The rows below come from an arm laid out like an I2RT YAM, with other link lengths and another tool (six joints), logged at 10 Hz.
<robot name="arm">
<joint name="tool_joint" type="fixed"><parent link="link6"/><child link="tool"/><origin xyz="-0.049 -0.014 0.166" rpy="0 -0.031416 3.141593"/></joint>
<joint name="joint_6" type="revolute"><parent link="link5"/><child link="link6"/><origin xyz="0.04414 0 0.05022" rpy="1.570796 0 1.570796"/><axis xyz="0 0 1"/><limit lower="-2.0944" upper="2.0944"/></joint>
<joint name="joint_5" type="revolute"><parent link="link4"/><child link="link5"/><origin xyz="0.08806 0.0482 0.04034" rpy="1.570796 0 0"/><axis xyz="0 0 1"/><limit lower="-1.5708" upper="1.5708"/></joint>
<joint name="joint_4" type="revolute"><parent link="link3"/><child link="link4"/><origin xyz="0.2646 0.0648 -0.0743" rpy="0 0 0"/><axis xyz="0 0 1"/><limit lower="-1.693" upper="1.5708"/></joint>
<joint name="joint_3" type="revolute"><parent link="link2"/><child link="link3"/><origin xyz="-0.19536 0 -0.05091" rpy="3.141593 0 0"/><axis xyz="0 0 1"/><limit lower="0" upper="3.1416"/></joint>
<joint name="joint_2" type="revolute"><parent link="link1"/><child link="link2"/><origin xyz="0.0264 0.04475 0.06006" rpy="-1.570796 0 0"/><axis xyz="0 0 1"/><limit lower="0" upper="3.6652"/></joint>
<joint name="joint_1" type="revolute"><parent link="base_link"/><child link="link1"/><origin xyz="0 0 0.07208" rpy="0 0 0"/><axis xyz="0 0 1"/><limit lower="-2.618" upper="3.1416"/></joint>
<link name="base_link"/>
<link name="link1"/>
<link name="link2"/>
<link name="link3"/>
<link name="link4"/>
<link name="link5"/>
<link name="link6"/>
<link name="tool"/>
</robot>
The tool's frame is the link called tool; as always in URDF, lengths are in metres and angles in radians.
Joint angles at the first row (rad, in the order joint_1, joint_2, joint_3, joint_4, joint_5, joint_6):
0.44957 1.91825 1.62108 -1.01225 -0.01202 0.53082
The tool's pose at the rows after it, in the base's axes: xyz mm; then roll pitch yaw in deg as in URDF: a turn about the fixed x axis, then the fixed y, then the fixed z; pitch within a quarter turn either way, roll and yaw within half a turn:
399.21 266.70 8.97 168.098 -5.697 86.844
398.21 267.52 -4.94 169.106 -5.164 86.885
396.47 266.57 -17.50 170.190 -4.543 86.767
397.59 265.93 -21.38 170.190 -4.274 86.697
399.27 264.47 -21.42 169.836 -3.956 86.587
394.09 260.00 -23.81 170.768 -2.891 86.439
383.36 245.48 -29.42 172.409 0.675 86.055
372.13 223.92 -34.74 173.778 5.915 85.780
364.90 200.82 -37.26 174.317 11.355 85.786
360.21 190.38 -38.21 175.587 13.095 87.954
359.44 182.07 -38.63 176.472 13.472 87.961
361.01 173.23 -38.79 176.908 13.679 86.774
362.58 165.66 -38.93 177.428 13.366 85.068
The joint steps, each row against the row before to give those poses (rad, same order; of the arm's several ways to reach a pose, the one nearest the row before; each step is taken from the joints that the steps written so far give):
0.00113 0.03168 0.00003 0.01524 -0.00038 -0.01641
0.00231 0.03432 -0.00002 0.01451 -0.00037 0.00002
0.00000 0.02973 -0.00003 0.00803 0.00038 0.00039
-0.00040 0.00992 -0.00001 0.00763 0.00418 -0.00002
-0.00077 0.00004 0.00004 0.00266 0.00802 -0.00002
0.00001 -0.00004 -0.00002 -0.02328 0.00839 0.00002
0.00038 0.00002 0.00001 -0.05569 0.04043 0.00038
-0.00037 -0.00002 -0.00001 -0.06638 0.06753 -0.00039
-0.00306 -0.00035 0.00003 -0.05530 0.07745 -0.00419
-0.01334 -0.00003 -0.00003 -0.02405 0.01677 -0.04730
-0.01946 0.00001 -0.00001 -0.01294 -0.00037 -0.01641
-0.02174 0.00002 0.00006 -0.00843 0.00000 0.00078
-0.02327 -0.00005 -0.00007 -0.00723 -0.00916 0.00839

